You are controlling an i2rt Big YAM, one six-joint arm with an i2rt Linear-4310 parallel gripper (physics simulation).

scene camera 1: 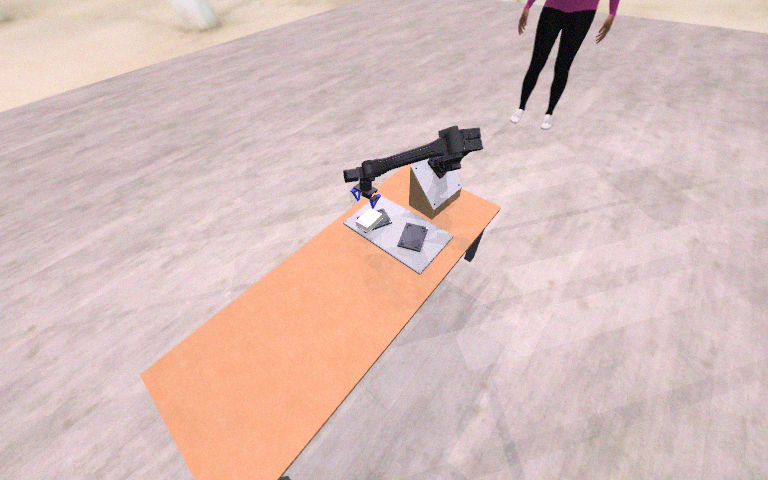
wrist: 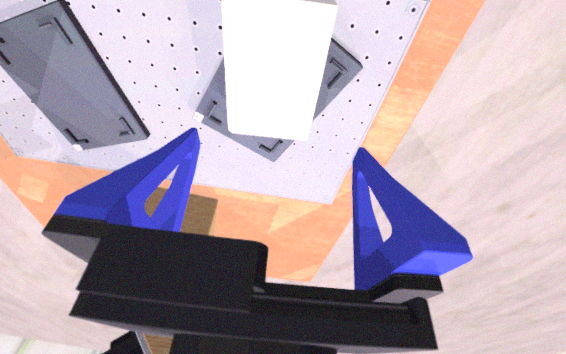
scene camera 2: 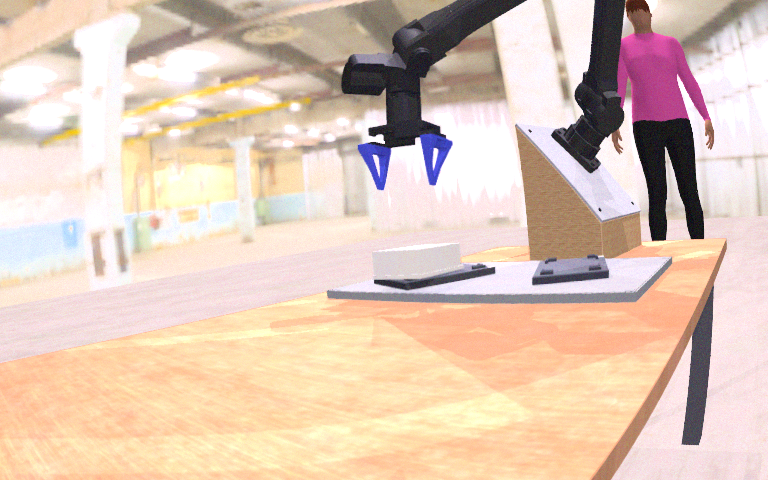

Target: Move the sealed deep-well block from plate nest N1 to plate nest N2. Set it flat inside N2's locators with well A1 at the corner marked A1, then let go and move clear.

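Frame: origin at the arm's base, x right, y ahead, z up, level; centimetres.
Seen in the pictures: gripper, fingertip midpoint: [scene camera 1: 365, 204] [wrist: 277, 144] [scene camera 2: 405, 187]; arm's base, link origin: [scene camera 1: 437, 165] [wrist: 151, 349] [scene camera 2: 575, 151].
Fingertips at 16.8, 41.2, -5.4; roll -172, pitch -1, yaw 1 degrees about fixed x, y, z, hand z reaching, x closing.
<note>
Offsets run from my fingertips to a thing's middle, as dx, dy, dz. Level surfaces: height alone.
The sealed block {-1.0, -0.1, -11.3} [scene camera 1: 369, 218] [scene camera 2: 416, 260] [wrist: 272, 70], a plain white box, rests on one dark plate nest {-1.3, -3.8, -14.0} [scene camera 1: 384, 220] [scene camera 2: 476, 272] [wrist: 327, 97]. It is turned relative to this nest, whose corner locators show around it in the wrist view. The other dark nest {-25.2, -6.3, -14.0} [scene camera 1: 413, 236] [scene camera 2: 570, 270] [wrist: 80, 80] holds nothing and shows corner locators. Nest labels and the block's well A1 cannot be read. My gripper [scene camera 1: 365, 203] [scene camera 2: 407, 186] [wrist: 277, 144] is open and empty, with its blue fingers pointing down, well above the block and not touching it.
Both nests are on a light perforated board {-14.8, -6.3, -15.5} [scene camera 1: 390, 243] [scene camera 2: 498, 291] [wrist: 170, 50] on the orange table {dz -16.2} [scene camera 1: 283, 328] [scene camera 2: 283, 384]. The arm's wedge-shaped wooden base [scene camera 1: 421, 195] [scene camera 2: 560, 215] stands behind the board. A person [scene camera 1: 560, 50] [scene camera 2: 659, 113] stands beyond the table.
</note>
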